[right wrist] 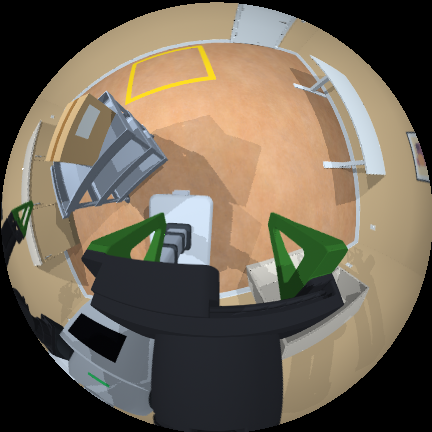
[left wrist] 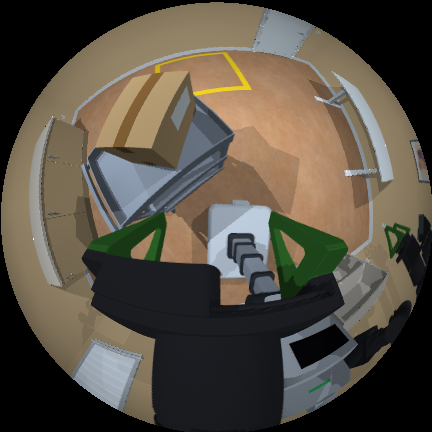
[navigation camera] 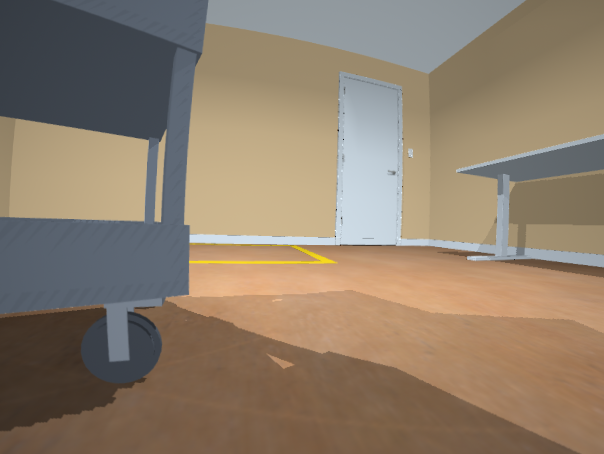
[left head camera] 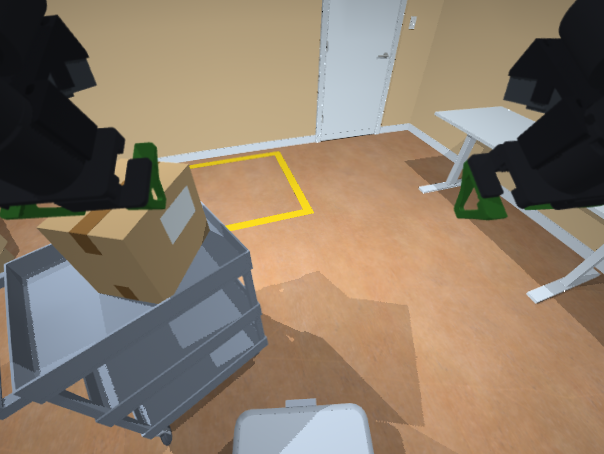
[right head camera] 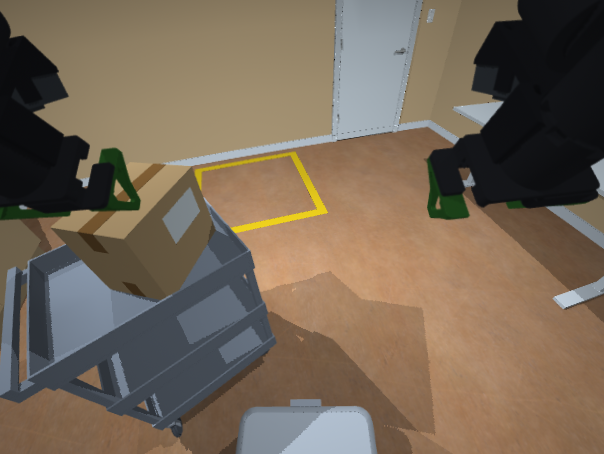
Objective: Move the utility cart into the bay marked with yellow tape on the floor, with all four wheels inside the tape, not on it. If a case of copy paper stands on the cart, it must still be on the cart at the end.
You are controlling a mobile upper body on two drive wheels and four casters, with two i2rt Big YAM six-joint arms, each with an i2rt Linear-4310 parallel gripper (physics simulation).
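Places are measured from the left arm's base along level axes (x down, y right, z back), in centimetres.
Pixels of known places: left gripper, between the fingertips: (right wrist: 29,203) (left wrist: 217,217) (left head camera: 124,206) (right head camera: 103,208); right gripper, between the fingertips: (right wrist: 216,217) (left wrist: 389,225) (left head camera: 490,209) (right head camera: 469,208).
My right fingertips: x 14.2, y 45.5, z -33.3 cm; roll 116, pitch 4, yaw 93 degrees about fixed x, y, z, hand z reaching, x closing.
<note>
Behind a point stands the place of what it marks.
The grey utility cart (left head camera: 135,350) @(x 93.8, y -39.6, z -48.4 cm) (right head camera: 150,345) @(x 93.8, y -37.9, z -48.0 cm) (left wrist: 117,175) @(x 61.6, y -46.8, z -47.9 cm) (navigation camera: 90,260) @(x 123.1, y -0.6, z -55.9 cm) stands at the left, turned at an angle, outside the bay. A cardboard case (left head camera: 120,265) @(x 44.0, y -21.7, z -50.0 cm) (right head camera: 135,265) @(x 44.2, y -18.6, z -49.3 cm) (left wrist: 142,107) @(x 33.8, y -21.4, z -63.3 cm) (right wrist: 102,130) @(x 57.5, y -11.9, z -67.1 cm) rests upright on its top tray. The yellow tape (left head camera: 294,182) @(x 141.0, y 26.8, z -224.1 cm) (right head camera: 308,182) @(x 140.9, y 25.9, z -224.2 cm) (right wrist: 207,62) @(x 140.9, y 28.3, z -218.8 cm) (navigation camera: 250,262) @(x 140.9, y -8.7, z -167.0 cm) lies beyond the cart near the back wall; the case hides part of its left side in the left head view. My left gripper (left head camera: 82,207) (left wrist: 217,217) @(x 13.3, y 0.2, z -34.4 cm) is open and empty, apart from the case and cart. My right gripper (right head camera: 492,210) (right wrist: 216,217) @(x 14.2, y 45.5, z -33.3 cm) is open and empty, far right of the cart.
My base (left head camera: 325,432) @(x 115.0, y 31.2, z -22.7 cm) (right wrist: 200,215) @(x 115.0, y 39.9, z -17.1 cm) is close to the cart's near corner. A white table (left head camera: 495,120) @(x 68.9, y 187.9, z -203.4 cm) (navigation camera: 540,162) @(x 71.5, y 176.4, z -174.5 cm) stands at the right wall. A door (left head camera: 357,75) @(x 67.7, y 100.0, z -322.5 cm) (navigation camera: 370,165) @(x 43.3, y 97.6, z -321.8 cm) is in the back wall. A cabinet (left wrist: 65,190) @(x 94.4, y -157.8, z -49.6 cm) is at the left wall.
</note>
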